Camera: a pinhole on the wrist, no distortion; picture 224 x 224 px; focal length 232.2 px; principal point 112.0 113.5 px. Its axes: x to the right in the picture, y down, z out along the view. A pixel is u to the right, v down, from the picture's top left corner.
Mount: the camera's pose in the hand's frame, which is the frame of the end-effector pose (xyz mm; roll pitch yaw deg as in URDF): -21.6 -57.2 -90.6 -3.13 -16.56 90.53
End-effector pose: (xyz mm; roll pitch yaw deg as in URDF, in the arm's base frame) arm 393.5 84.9 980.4 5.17 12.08 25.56
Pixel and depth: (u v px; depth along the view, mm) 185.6 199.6 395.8
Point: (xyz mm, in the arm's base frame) 318.0 -36.8 1323.9
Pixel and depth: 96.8 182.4 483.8
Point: 399.5 -195.7 1346.9
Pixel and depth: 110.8 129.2 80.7
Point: 396.1 -1.4 966.4
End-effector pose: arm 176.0 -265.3 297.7 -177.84 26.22 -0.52
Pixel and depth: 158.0 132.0 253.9
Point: 55.3 -176.8 176.4
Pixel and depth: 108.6 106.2 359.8
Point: 42.7 -89.8 89.4
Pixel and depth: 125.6 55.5 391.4
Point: 99.1 -106.1 13.1
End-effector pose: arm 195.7 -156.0 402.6 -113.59 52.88 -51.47
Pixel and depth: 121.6 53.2 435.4
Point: 522.8 35.2 357.7
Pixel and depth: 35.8 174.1 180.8
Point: 326.2 -120.9 540.7
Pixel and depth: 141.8 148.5 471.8
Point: 447.8 163.9 479.7
